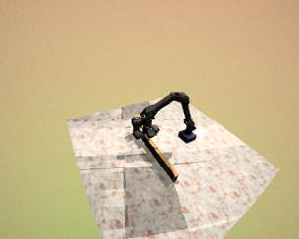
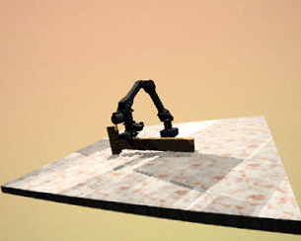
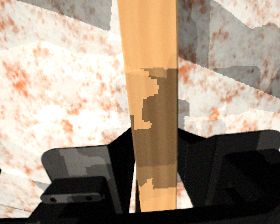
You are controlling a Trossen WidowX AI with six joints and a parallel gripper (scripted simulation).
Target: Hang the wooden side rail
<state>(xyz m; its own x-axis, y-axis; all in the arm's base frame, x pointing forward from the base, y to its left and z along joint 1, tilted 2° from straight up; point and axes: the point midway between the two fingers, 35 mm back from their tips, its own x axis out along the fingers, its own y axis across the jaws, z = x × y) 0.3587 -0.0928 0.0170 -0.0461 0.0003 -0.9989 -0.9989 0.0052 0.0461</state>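
Right now my gripper tip is 130 mm to the left of the headboard post and 40 mm below it.
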